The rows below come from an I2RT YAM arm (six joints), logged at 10 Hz.
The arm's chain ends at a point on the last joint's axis. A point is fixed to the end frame.
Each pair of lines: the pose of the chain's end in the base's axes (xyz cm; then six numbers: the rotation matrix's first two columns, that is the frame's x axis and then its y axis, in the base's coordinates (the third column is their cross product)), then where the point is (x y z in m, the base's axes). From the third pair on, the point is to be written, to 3 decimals.
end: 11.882 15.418 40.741 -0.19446 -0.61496 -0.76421 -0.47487 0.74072 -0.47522
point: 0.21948 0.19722 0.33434
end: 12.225 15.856 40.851 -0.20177 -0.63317 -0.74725 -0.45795 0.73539 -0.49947
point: 0.22413 0.19754 0.33486
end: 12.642 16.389 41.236 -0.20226 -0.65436 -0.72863 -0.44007 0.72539 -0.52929
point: 0.230 0.199 0.339
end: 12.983 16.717 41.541 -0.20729 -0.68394 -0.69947 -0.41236 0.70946 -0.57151
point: 0.235 0.196 0.342
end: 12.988 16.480 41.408 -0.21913 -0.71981 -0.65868 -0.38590 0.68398 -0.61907
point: 0.237 0.186 0.340
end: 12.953 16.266 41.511 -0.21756 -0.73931 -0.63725 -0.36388 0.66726 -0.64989
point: 0.238 0.180 0.343
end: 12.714 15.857 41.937 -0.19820 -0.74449 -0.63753 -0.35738 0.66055 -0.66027
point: 0.237 0.176 0.349
